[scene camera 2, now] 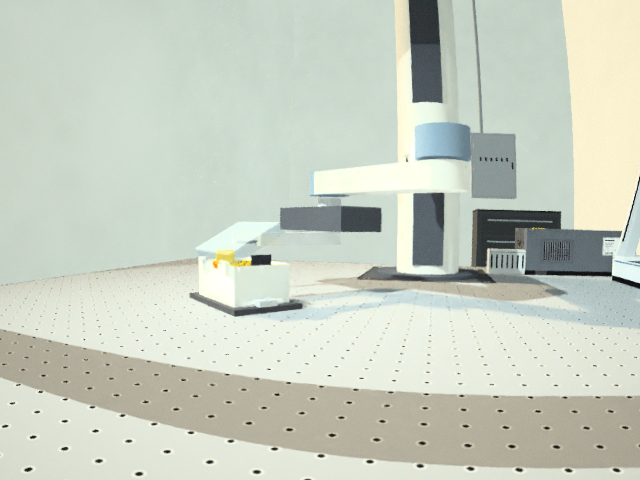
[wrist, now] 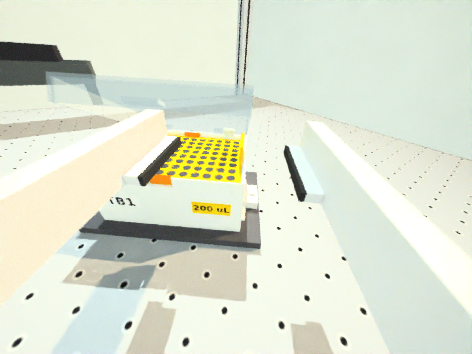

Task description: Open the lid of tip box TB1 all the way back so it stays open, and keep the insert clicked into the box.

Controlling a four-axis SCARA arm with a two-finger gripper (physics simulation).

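Frame: origin at the arm's base, x back, y right, z up, level; centimetres.
Seen in the pictures: gripper, fingertip midpoint: (scene camera 2: pixel 245 238) (wrist: pixel 232 132); arm's base, origin of the base link: (scene camera 2: pixel 427 279).
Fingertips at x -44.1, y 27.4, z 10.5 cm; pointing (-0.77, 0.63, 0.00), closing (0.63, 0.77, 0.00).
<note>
Pixels of each thing's top centre, then the offset from my fingertips to it. "spot": a spot on its surface instead.
- Tip box TB1, middle of its top: (wrist: pixel 178 144) (scene camera 2: pixel 241 258) dz -2.6, dx -5.5, dy -2.0 cm
- yellow insert, middle of its top: (wrist: pixel 176 134) (scene camera 2: pixel 241 252) dz -1.8, dx -5.5, dy -2.0 cm
- grey instrument, surface spot: (scene camera 2: pixel 578 250) spot: dz -2.9, dx +47.6, dy -66.3 cm
- slotted white rack, surface spot: (scene camera 2: pixel 506 251) spot: dz -3.6, dx +48.5, dy -47.4 cm
Tip box TB1 (scene camera 2: pixel 217 281) (wrist: pixel 170 202) is a white box on a dark base plate. Its clear lid (scene camera 2: pixel 237 234) (wrist: pixel 200 105) is tilted partway up, hinged at the side away from the arm. The yellow insert (scene camera 2: pixel 241 262) (wrist: pixel 205 160) sits in the box, with orange clips at two edges. My gripper (scene camera 2: pixel 263 239) (wrist: pixel 232 132) is shut and empty, though a wide gap shows between its fingers. In the wrist view the left finger overlaps the box's near left corner and the right finger is right of the box. Whether a finger touches the lid is unclear.
The arm's column (scene camera 2: pixel 428 227) stands right of the box. A grey instrument (scene camera 2: pixel 578 250), a dark cabinet (scene camera 2: pixel 509 215) and a slotted white rack (scene camera 2: pixel 506 251) stand farther right. A pale latch-like piece (scene camera 2: pixel 264 302) (wrist: pixel 251 197) is at the box's side.
</note>
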